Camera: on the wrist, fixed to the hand. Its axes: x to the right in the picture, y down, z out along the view.
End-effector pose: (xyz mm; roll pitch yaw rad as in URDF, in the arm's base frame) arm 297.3 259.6 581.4 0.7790 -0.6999 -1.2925
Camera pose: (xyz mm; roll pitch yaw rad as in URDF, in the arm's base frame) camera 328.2 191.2 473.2 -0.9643 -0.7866 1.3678
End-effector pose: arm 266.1 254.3 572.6 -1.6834 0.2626 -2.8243
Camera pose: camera 226.3 336.5 667.5 0.9521 1.1251 -0.5880
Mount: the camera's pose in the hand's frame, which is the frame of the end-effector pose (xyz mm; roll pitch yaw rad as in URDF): -12.9 -84.0 -100.6 0.2332 -0.4585 1.5962
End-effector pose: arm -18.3 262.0 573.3 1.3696 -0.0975 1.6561
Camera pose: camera -99.5 252.2 470.1 -2.4573 -1.2870 -0.3449
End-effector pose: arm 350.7 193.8 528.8 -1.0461 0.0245 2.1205
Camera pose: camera 467.3 250.7 551.4 0.2890 0.5864 -2.5482
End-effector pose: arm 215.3 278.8 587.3 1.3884 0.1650 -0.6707
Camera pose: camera 244.4 362.6 489.9 2.8987 -1.2614 -1.7802
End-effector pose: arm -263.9 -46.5 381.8 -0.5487 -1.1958 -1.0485
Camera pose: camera -354.3 -138.2 354.4 -0.9524 0.0542 0.4468
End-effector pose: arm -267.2 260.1 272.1 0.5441 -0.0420 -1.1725
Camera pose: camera -288.3 259.3 142.1 0.1312 -0.9992 0.5060
